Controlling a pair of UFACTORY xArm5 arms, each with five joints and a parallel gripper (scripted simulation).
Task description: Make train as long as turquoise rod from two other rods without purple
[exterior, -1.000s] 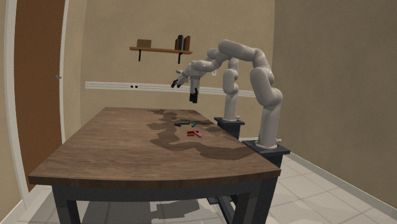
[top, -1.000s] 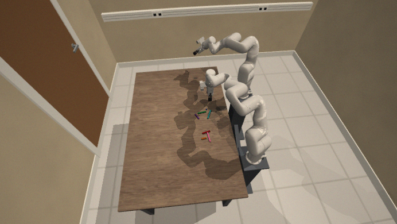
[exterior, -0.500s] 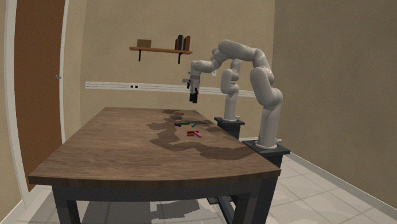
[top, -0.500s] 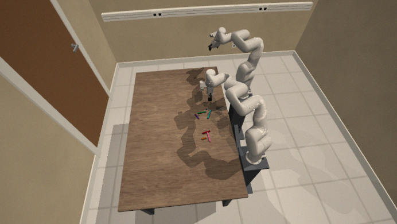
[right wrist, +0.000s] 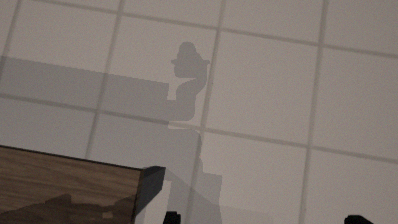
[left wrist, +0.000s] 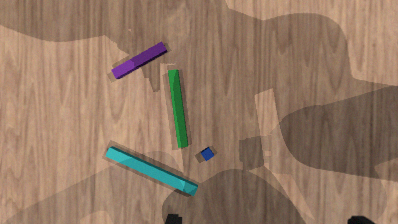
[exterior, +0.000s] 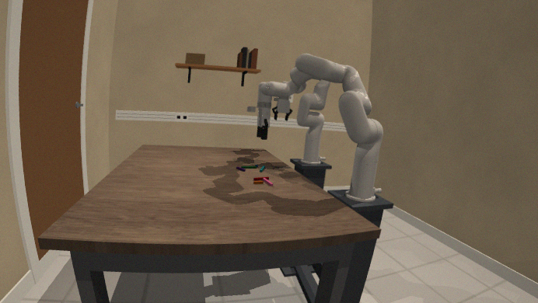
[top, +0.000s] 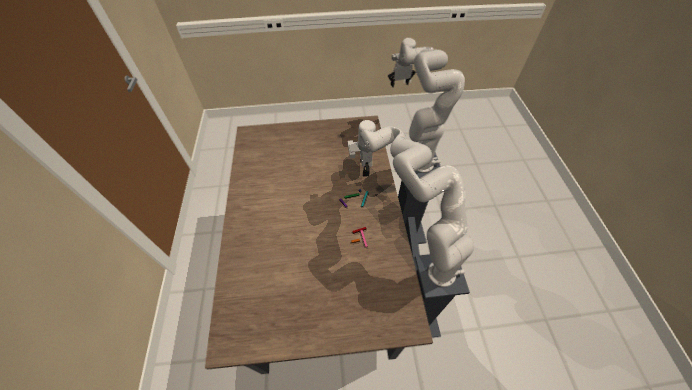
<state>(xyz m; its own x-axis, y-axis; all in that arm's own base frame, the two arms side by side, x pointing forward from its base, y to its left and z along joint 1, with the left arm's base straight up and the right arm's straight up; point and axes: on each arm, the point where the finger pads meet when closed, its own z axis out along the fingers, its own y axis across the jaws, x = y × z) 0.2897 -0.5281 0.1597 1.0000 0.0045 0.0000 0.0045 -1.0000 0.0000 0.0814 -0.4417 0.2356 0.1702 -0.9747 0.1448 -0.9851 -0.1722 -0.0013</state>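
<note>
Now: left hand 150 mm above the purple rod, 110 mm to the right of it and 110 mm short of it. From my left hand the other things lie so: green rod 150 mm below, 60 mm to the left, 60 mm ahead; then turquoise rod 150 mm below, 80 mm to the left; then blue rod 150 mm below, 30 mm to the left, 20 mm ahead.
</note>
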